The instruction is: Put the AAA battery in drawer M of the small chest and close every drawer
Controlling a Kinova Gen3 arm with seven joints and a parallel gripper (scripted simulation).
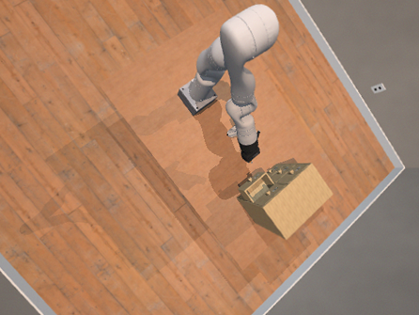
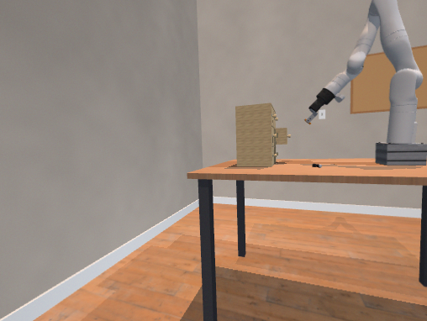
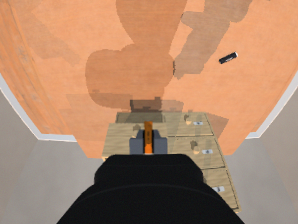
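My gripper is now 200 mm short of the drawer, 110 mm above it and 10 mm to the left of it. The rest, counted from my hand: AAA battery (10 mm below, 10 mm ahead); then black battery (230 mm below, 210 mm to the left, 30 mm behind).
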